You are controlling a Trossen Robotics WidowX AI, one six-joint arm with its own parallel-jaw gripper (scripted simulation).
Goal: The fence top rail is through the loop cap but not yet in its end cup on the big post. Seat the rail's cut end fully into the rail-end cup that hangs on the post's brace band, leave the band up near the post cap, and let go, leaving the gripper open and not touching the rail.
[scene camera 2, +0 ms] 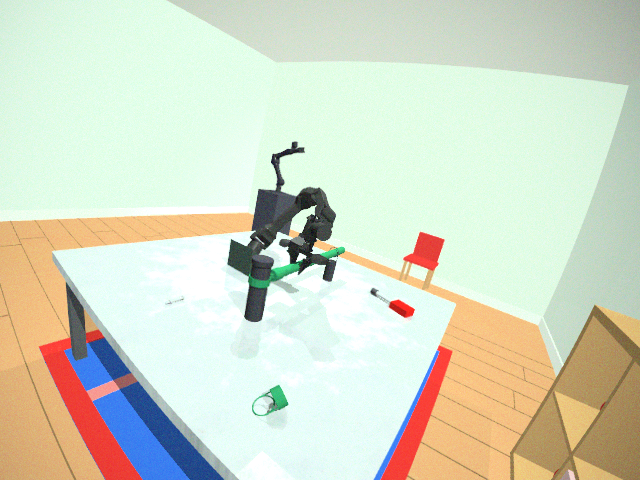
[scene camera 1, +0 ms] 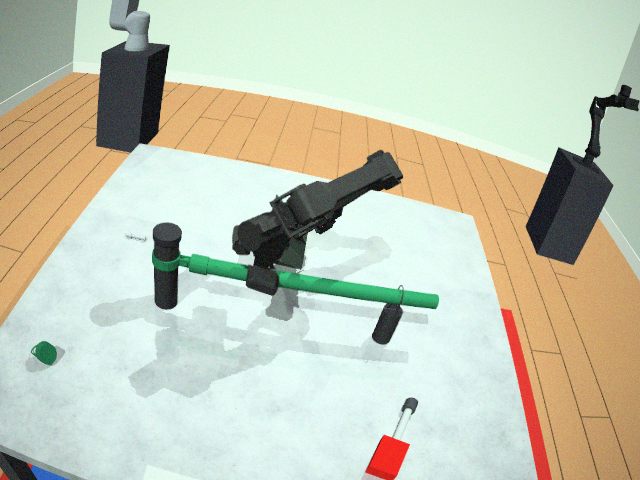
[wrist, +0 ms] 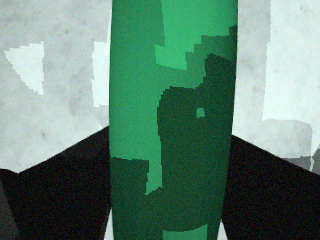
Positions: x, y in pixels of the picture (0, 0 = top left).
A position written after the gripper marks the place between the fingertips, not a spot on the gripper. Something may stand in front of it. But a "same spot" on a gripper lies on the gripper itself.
gripper: scene camera 2; scene camera 1 252, 282; wrist
same spot on dark post: (scene camera 2: 256, 297) = (scene camera 1: 154, 275)
same spot on gripper: (wrist: 72, 188) = (scene camera 2: 302, 262)
